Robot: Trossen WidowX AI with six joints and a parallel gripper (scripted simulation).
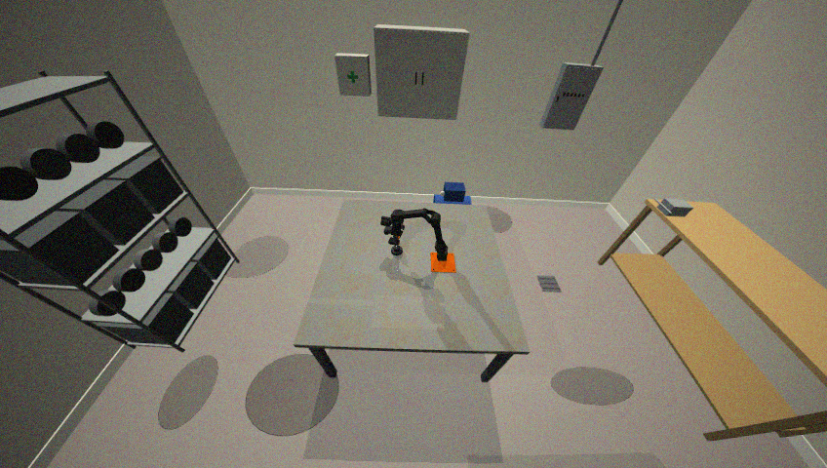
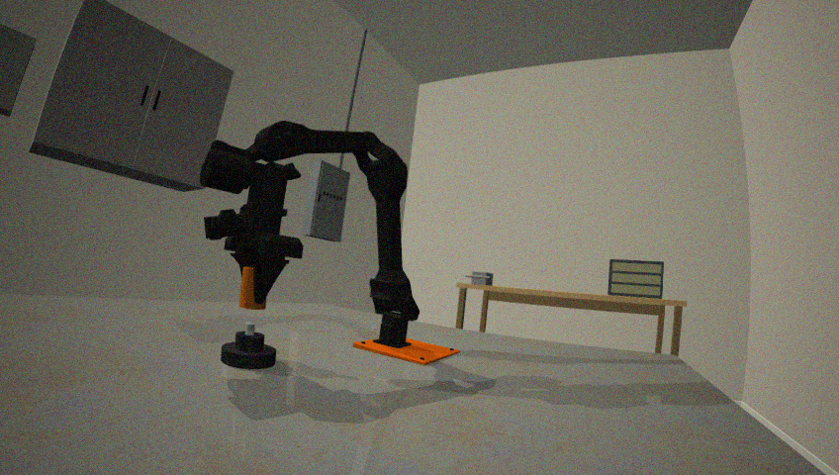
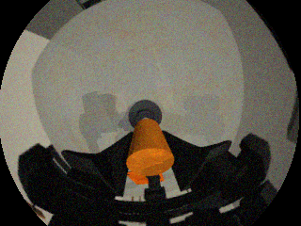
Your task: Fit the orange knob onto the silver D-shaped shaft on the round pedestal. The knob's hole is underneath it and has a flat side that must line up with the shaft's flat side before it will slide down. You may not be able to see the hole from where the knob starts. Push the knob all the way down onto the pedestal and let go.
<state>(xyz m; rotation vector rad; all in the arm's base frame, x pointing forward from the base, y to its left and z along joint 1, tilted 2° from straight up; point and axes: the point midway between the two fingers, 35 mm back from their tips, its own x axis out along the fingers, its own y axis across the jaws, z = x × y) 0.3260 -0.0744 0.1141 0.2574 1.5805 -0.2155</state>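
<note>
Right now the orange knob is 3 cm above my gripper tip. Round my gripper tip: round pedestal 6 cm below.
</note>
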